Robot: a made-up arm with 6 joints. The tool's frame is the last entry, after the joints. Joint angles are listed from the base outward.
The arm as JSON. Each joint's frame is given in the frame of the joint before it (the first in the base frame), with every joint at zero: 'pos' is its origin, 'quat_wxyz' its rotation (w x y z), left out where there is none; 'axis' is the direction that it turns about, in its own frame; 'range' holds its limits. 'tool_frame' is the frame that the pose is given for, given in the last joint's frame.
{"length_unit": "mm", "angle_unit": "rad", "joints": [
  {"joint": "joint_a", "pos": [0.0, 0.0, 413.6], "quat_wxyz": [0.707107, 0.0, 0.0, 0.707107], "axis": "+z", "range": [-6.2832, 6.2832]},
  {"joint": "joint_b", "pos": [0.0, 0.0, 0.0], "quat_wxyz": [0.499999, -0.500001, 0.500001, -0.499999], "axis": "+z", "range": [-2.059, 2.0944]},
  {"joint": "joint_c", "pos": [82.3, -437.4, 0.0], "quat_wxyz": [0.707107, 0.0, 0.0, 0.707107], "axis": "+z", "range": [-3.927, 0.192]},
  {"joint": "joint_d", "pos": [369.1, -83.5, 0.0], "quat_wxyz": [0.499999, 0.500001, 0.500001, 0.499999], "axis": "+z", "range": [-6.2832, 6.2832]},
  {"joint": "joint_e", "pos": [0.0, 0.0, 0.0], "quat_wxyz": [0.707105, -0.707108, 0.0, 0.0], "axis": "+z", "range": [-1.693, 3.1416]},
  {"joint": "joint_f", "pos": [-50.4, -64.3, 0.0], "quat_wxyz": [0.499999, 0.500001, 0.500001, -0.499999], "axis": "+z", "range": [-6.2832, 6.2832]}
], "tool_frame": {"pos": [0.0, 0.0, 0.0], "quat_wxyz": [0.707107, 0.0, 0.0, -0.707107]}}
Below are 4 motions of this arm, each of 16 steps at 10 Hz.
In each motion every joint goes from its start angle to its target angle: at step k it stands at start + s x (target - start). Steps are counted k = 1, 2, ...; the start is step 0. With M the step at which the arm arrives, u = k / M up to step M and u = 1 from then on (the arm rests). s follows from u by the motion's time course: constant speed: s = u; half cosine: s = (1 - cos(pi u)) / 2; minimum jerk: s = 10 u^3 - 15 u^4 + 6 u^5.
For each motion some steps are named. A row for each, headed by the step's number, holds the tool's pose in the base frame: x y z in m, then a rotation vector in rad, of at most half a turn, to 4 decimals.
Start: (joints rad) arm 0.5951 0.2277 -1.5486 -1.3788 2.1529 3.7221
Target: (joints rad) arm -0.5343 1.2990 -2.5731 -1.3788 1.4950 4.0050
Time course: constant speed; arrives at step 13
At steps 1, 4, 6, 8, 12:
1: 0.5600 0.2209 0.7756 0.3633 2.1161 -2.0649
4: 0.6952 0.0963 0.7050 0.5699 2.1420 -2.0492
6: 0.7581 -0.0184 0.6467 0.7150 2.1461 -2.0342
8: 0.7908 -0.1505 0.5811 0.8649 2.1382 -2.0160
12: 0.7509 -0.4290 0.4349 1.1740 2.0817 -1.9708

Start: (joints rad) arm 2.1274 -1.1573 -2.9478 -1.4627 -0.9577 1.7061
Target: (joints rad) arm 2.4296 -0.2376 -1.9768 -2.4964 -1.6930 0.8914
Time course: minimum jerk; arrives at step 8
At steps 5, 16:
5: -0.0078 -0.0701 1.1526 1.4955 -1.1304 -1.1138
16: -0.1768 0.1067 1.0748 1.9037 -1.5180 -0.5722

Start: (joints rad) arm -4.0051 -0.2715 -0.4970 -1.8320 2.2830 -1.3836
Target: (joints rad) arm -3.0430 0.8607 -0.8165 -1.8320 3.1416 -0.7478
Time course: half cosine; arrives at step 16
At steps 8, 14, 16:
8: -0.3624 0.2214 0.5344 -0.2113 0.4323 0.4513
14: -0.4706 0.0216 0.3450 -0.0402 -0.0042 1.1216
16: -0.4708 0.0024 0.3276 -0.0222 -0.0413 1.1826

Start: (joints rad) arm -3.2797 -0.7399 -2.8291 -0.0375 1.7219 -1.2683
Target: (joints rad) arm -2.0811 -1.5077 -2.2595 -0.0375 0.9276 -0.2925
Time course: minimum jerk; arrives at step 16
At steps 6, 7, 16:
6: 0.5148 0.1023 1.0995 0.5607 -0.8872 -0.7563
7: 0.5354 0.1809 1.0699 0.5024 -0.7786 -0.5529
16: 0.3628 0.6498 0.8500 0.1724 -0.2578 0.7351

